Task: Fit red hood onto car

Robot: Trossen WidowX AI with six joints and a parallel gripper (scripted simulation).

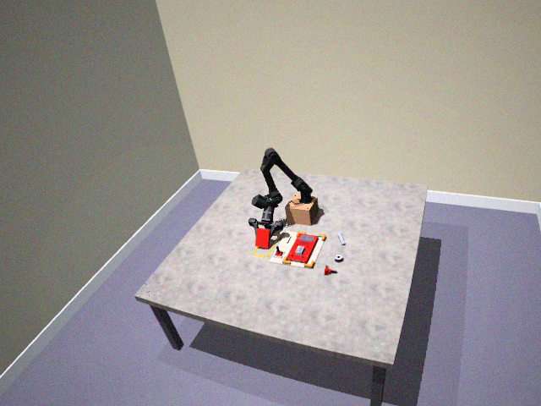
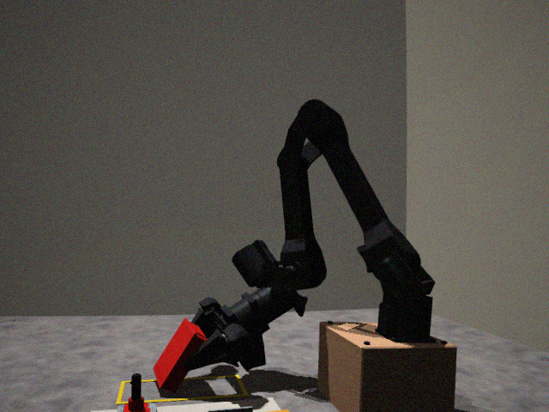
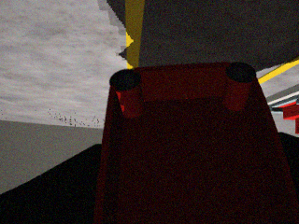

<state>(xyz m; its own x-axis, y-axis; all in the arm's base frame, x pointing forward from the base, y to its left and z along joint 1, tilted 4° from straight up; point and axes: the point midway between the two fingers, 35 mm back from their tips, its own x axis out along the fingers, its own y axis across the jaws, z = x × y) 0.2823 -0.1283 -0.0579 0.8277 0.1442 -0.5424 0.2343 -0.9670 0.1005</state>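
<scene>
Now: the red hood 10 mm above my gripper tip. Also, from my gripper tip: grey bar: 160 mm behind, 380 mm to the left, 40 mm below; then white jig: 20 mm behind, 210 mm to the left, 30 mm below; then grey engine block: 10 mm ahead, 230 mm to the left, 20 mm below.
</scene>
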